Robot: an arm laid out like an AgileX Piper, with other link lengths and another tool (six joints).
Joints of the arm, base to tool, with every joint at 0 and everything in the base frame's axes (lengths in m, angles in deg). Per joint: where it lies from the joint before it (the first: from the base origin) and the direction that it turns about. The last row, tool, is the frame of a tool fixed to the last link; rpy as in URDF.
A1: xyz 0 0 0.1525 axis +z
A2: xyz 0 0 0 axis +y
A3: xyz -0.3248 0 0.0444 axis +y
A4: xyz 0.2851 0 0.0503 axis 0.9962 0 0.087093
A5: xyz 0 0 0 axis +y
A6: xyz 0.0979 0 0.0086 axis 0.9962 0 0.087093
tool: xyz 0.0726 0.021 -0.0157 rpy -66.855 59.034 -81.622
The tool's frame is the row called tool.
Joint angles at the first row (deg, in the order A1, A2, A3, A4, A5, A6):
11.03, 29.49, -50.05, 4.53, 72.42, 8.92
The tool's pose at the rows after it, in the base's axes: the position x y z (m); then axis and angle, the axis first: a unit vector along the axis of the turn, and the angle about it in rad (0 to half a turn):
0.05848, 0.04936, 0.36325, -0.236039, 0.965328, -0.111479, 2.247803
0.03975, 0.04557, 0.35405, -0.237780, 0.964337, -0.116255, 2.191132
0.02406, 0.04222, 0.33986, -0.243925, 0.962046, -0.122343, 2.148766
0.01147, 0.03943, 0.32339, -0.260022, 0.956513, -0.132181, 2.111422
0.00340, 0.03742, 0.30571, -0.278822, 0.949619, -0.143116, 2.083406
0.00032, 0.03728, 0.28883, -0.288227, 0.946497, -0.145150, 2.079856
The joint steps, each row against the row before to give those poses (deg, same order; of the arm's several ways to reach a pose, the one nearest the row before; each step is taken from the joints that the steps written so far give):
0.00, -6.16, 1.46, -0.01, 0.33, 0.00
-0.01, -5.77, 2.40, 0.01, 0.16, -0.49
0.01, -5.49, 2.85, 0.00, 0.29, -0.91
0.00, -5.16, 2.98, 0.11, 0.24, -2.03
0.00, -4.50, 3.09, 0.13, 0.00, -2.32
0.00, -3.02, 2.95, 0.28, 0.00, -1.06

